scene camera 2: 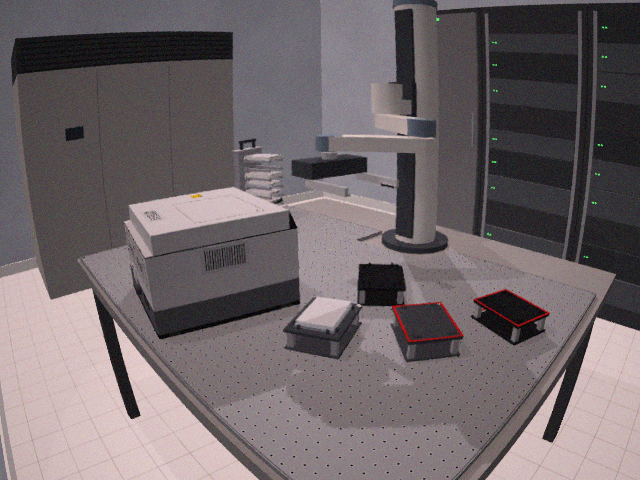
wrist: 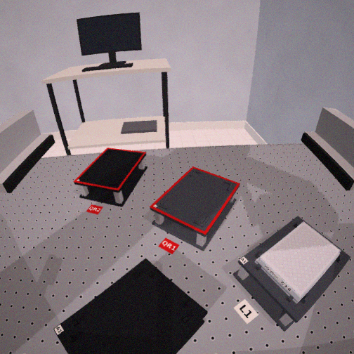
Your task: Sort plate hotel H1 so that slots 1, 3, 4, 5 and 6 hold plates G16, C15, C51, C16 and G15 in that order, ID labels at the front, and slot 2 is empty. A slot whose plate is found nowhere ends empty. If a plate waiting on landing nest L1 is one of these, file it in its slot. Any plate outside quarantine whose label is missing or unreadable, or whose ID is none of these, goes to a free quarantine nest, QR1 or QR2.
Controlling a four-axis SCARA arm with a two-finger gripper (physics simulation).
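Observation:
Plate hotel H1 (scene camera 2: 239,170) stands behind the large instrument, holding several stacked white plates (scene camera 2: 262,175); their ID labels and slot numbers cannot be read. A white plate (scene camera 2: 324,313) (wrist: 301,260) sits on landing nest L1 (scene camera 2: 334,336) (wrist: 293,312); its small front label seems to end in 6 but is too blurred to be sure. Quarantine nests QR1 (scene camera 2: 426,321) (wrist: 196,200) and QR2 (scene camera 2: 511,306) (wrist: 111,169), red-rimmed, carry no plate. My gripper (scene camera 2: 352,184) (wrist: 177,118) is open and empty, raised above the table, behind the nests in the scene view.
A black nest (scene camera 2: 381,277) (wrist: 135,310) with an A1 mark stands near L1. The large white instrument (scene camera 2: 222,273) with a closed lid fills the table's left side in the scene view. The arm's column (scene camera 2: 423,191) rises at the back. A desk (wrist: 107,70) with a monitor stands beyond the table.

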